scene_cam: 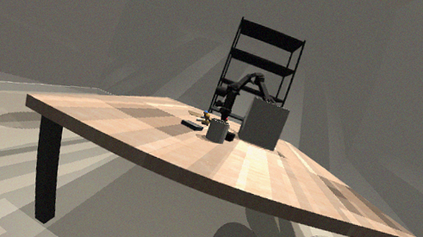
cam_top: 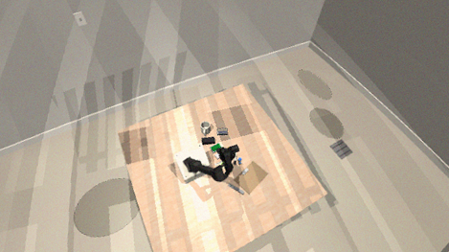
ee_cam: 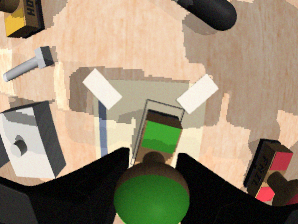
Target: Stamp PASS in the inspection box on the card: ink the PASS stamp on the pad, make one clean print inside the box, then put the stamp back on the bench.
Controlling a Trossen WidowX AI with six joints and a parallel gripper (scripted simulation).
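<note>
Now: the inspection card 3 cm below my gripper tip, 1 cm to the left of it and 1 cm behind it. The rest, counted from my gripper tip: green-knobbed PASS stamp (right at my gripper tip); then red stamp (8 cm to the right, 3 cm behind, 1 cm below); then grey block (9 cm to the left, 1 cm below).
</note>
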